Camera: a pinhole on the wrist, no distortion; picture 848 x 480 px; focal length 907.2 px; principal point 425.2 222.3 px. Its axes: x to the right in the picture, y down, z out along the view. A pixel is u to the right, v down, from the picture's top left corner.
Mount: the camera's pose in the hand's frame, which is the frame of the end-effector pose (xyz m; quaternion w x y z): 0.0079 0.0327 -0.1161 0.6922 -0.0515 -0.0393 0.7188
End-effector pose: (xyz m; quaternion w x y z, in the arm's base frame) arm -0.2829 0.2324 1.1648 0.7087 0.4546 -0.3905 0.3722
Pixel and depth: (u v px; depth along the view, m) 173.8 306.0 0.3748
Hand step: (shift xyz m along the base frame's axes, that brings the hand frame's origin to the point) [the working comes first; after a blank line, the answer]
In the camera's frame: -0.1039 0.0346 0.3748

-0.0250 -0.2696 -0.0154
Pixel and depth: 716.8 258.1 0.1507
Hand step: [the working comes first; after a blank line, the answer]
In the camera's frame: 0.0484 0.0059 0.1507

-0.0881 -0.0071 0.0212
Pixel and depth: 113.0 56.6 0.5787
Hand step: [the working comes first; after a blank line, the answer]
In the camera's frame: -0.1992 -0.1057 0.5787

0.0524 -0.4840 0.1201
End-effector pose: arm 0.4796 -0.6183 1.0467 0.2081 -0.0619 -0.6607 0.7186
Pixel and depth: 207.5 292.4 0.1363
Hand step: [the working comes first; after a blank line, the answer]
In the camera's frame: -0.0327 0.0105 0.1363

0.0100 -0.0242 -0.0029
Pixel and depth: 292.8 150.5 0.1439
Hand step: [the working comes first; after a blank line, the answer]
In the camera's frame: -0.0210 -0.0114 0.1439

-0.0148 -0.0263 -0.0103
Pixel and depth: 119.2 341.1 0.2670
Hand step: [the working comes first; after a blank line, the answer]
In the camera's frame: -0.0901 0.0350 0.2670

0.0111 -0.1546 0.0600
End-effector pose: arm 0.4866 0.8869 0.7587 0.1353 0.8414 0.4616 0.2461
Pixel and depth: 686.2 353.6 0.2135
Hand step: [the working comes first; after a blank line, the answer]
In the camera's frame: 0.0614 0.0309 0.2135

0.0933 -0.0958 -0.0476
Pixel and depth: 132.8 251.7 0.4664
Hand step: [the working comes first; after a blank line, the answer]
In the camera's frame: -0.1503 0.0151 0.4664

0.0805 0.0077 -0.3610
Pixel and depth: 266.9 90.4 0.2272
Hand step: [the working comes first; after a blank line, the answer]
In the camera's frame: -0.0396 -0.0330 0.2272

0.0658 0.0120 -0.0935
